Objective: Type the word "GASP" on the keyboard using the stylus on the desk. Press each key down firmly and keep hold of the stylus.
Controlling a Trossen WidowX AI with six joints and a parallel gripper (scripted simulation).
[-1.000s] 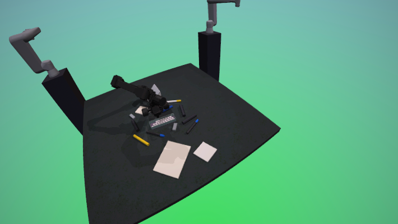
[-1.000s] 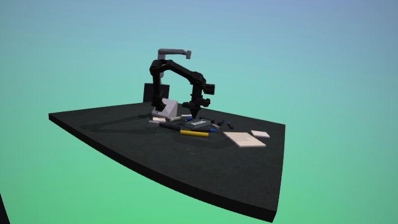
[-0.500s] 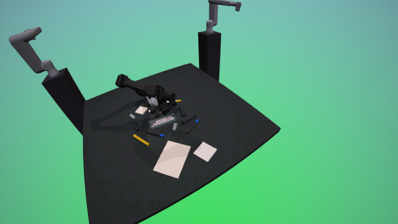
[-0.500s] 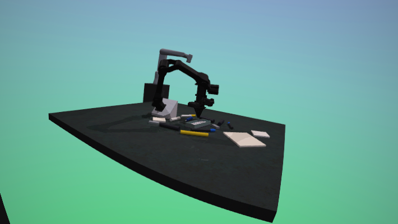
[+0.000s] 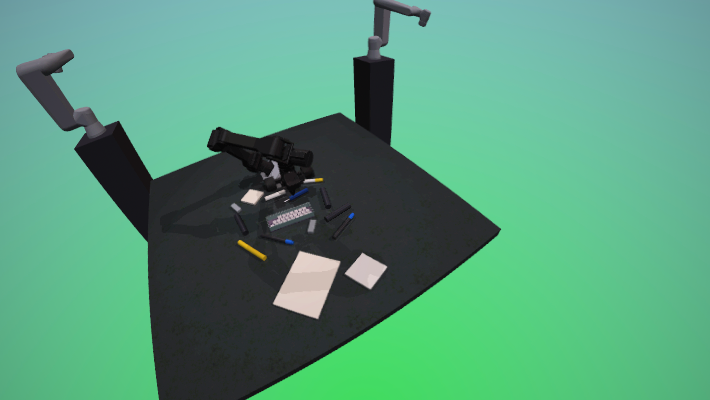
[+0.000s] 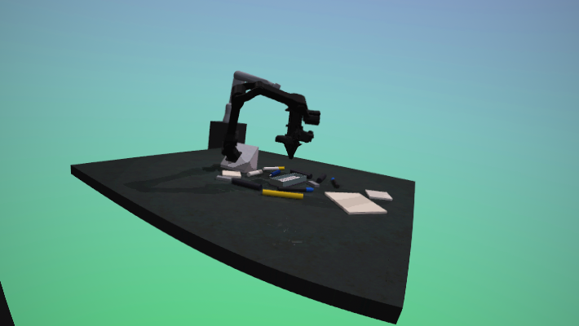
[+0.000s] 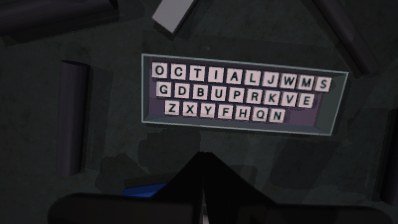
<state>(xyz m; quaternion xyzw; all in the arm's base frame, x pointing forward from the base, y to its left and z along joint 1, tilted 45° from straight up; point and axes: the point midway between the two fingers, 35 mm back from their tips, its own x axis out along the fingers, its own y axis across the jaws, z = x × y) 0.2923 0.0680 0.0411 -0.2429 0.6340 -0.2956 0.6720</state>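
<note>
My gripper tip is now 90 mm past the blue stylus, 90 mm above it and 10 mm to the right of it. From my gripper tip the other things lie so: yellow marker: 230 mm to the right, 100 mm ahead, 90 mm below; then grey block: 110 mm ahead, 90 mm below, 20 mm to the left; then white yellow-tipped pen: 140 mm to the left, 140 mm behind, 90 mm below.
</note>
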